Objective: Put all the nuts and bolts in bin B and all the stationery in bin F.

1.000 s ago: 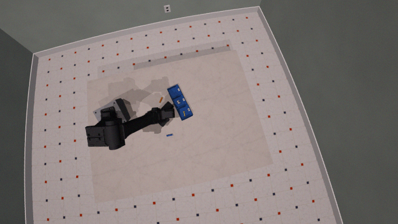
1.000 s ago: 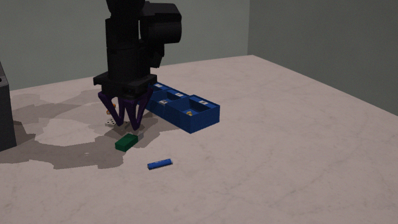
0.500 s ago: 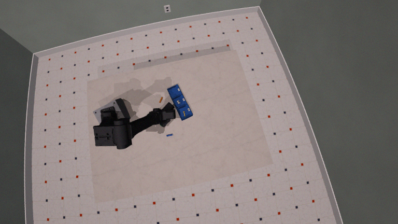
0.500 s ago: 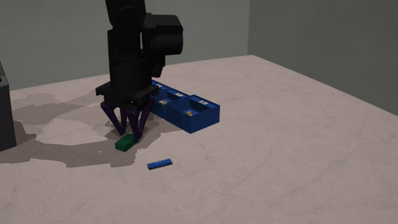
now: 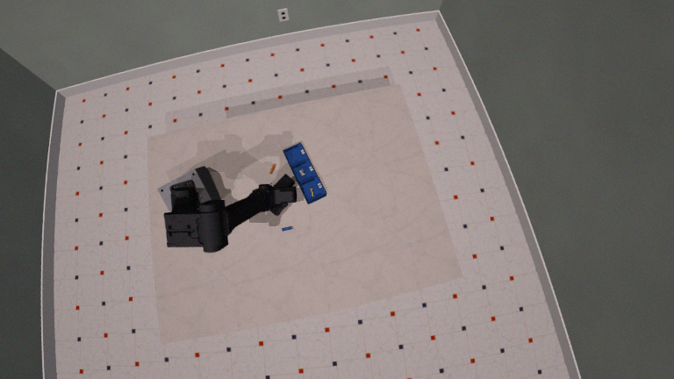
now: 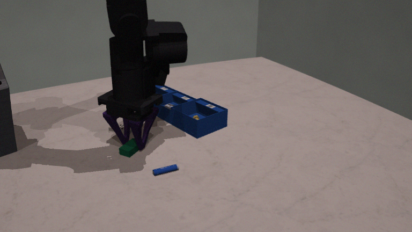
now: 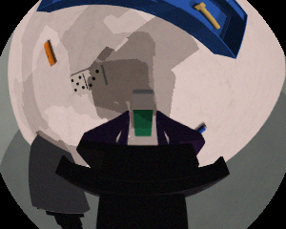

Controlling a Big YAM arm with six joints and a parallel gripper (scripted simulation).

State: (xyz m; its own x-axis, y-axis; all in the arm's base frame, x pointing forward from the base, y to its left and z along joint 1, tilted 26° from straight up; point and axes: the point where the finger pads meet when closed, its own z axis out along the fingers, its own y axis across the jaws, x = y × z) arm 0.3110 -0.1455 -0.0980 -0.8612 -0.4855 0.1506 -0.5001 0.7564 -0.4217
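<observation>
Now: hand 10 mm short of the green block and 10 mm above it. From my hand the other things lie so: brass bolt: 150 mm ahead, 10 mm to the left; then white domino: 10 mm ahead, 80 mm to the left, 10 mm below; then blue cylinder: 10 mm ahead, 100 mm to the right, 10 mm below.
</observation>
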